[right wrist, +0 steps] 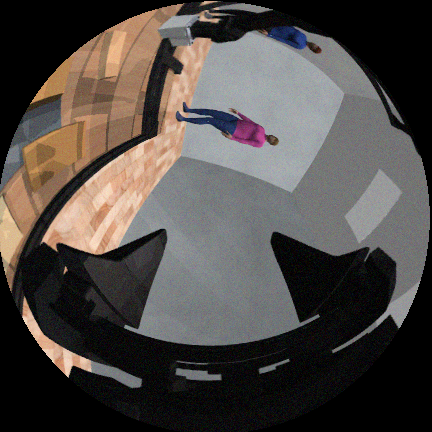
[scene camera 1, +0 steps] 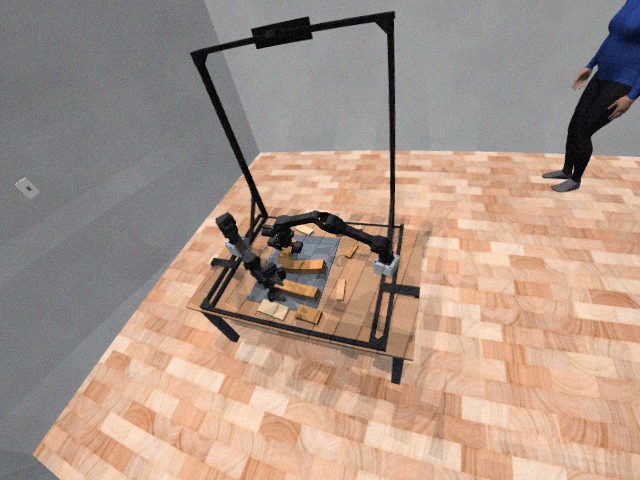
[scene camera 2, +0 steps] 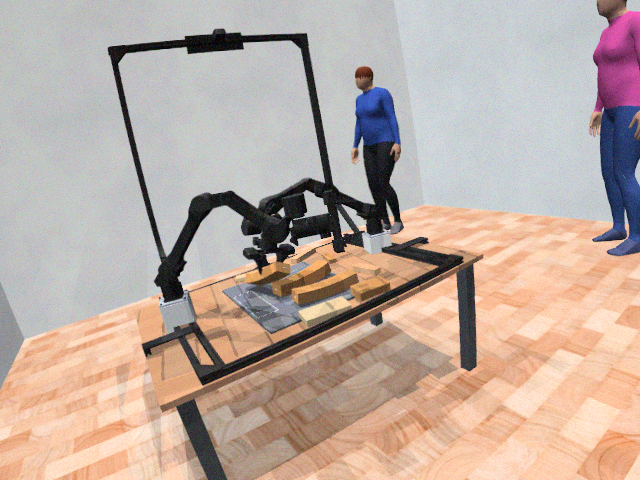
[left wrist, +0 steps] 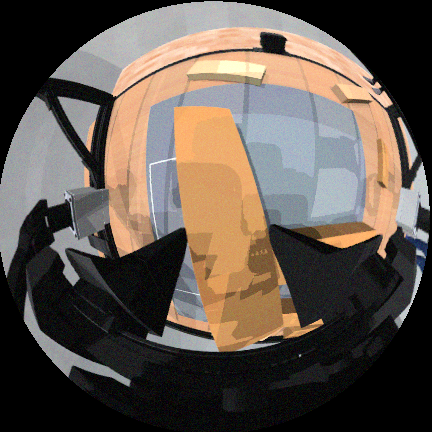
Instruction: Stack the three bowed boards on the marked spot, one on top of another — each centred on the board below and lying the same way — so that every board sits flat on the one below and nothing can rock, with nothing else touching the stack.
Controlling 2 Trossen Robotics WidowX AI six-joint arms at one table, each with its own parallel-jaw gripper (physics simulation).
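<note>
My left gripper is shut on a bowed orange board, held across its width over the mat; its exact height is unclear. The marked spot, a white outline, shows partly beside the board in the left wrist view. A second bowed board and a third lie apart, roughly parallel, toward the other side. My right gripper is open and empty, turned sideways above the boards.
An orange block and a pale block lie by the mat's near edge. Smaller wooden blocks lie beyond it. A black frame spans the table. The arms cross close together.
</note>
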